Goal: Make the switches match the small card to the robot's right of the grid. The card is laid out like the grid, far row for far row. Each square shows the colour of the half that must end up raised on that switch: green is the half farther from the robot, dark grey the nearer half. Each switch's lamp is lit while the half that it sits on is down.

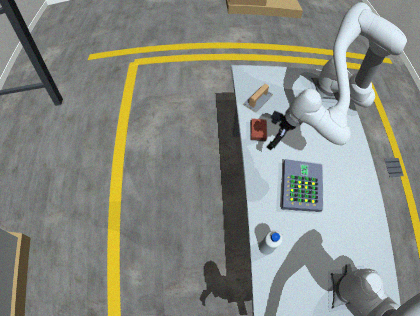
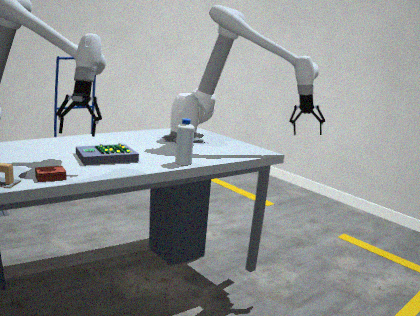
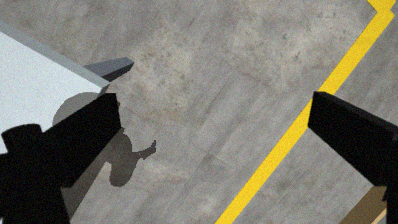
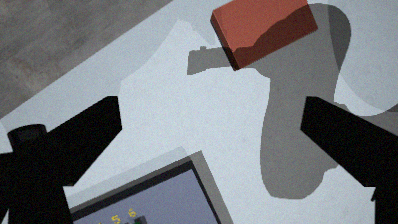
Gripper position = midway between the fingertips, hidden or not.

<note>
In view: the left gripper (image 3: pixel 214 110), the right gripper (image 2: pixel 76 134) and a white bottle (image 2: pixel 185 132).
The right gripper shows as well in image 4 (image 4: pixel 211 113). Image 3 misses the white bottle: it is out of frame. Image 4 does not show the white bottle: it is out of frame.
</note>
